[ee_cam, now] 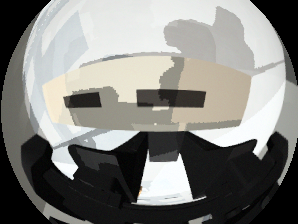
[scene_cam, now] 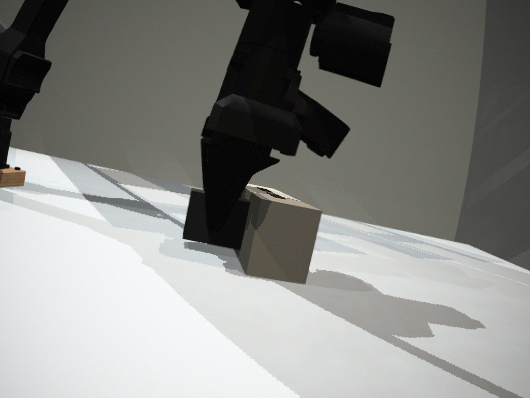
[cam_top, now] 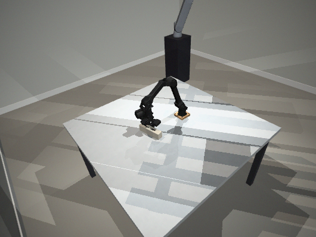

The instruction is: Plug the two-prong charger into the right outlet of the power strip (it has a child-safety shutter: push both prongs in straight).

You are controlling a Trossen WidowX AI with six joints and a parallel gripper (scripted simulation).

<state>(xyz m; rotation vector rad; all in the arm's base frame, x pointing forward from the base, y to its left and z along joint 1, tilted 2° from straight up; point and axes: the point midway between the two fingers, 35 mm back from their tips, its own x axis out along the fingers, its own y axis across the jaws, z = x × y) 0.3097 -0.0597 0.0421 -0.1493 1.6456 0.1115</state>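
My gripper tip is 2 cm short of the charger and 1 cm below it.
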